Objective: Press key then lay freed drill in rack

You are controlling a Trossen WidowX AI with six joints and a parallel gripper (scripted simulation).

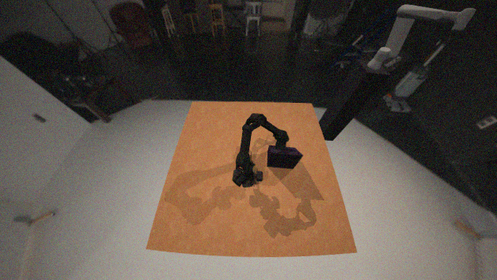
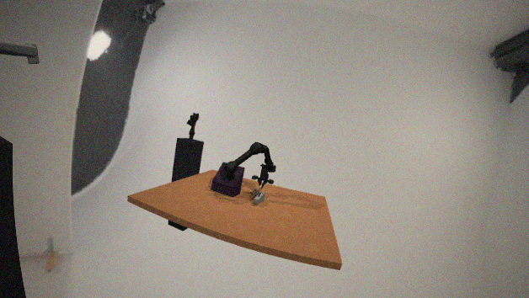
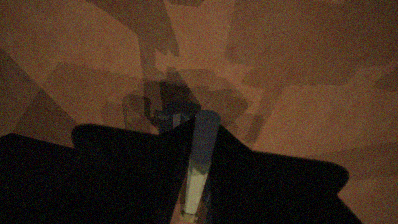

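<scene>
My gripper tip is 4 cm to the left of the pale cylindrical drill and 3 cm below it. Also, from my gripper tip: grey rack: 3 cm behind, 4 cm to the right, 3 cm below.
</scene>
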